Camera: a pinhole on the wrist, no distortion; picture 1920 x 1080 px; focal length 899.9 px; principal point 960.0 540.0 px. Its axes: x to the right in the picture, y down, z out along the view. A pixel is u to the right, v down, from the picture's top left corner.
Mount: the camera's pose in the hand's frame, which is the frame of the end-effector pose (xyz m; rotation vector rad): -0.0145 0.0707 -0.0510 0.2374 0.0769 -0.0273
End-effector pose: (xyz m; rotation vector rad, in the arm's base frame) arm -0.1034 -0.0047 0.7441 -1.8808 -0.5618 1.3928
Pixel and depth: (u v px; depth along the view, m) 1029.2 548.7 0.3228
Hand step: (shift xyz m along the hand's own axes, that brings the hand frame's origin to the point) 0.0339 -0.0029 0.2606
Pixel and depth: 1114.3 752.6 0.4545
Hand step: 0.1002 0.0664 0.4084
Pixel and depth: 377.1 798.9 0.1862
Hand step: -0.1192 0.0810 0.1515
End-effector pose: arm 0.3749 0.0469 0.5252 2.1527 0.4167 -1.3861
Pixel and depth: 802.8 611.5 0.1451
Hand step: -0.0288 0.0481 0.0943
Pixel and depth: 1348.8 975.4 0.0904
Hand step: 0.0326 0.0912 0.0437
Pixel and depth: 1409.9 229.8 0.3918
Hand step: 0.2044 -0.1565 0.2815
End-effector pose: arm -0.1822 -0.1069 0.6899 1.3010 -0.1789 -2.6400
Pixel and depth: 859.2 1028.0 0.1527
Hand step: -0.0174 0.1154 0.1177
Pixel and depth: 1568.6 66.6 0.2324
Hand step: 0.1547 -0.1057 0.1331
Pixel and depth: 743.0 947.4 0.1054
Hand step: -0.0304 0.0926 0.0643
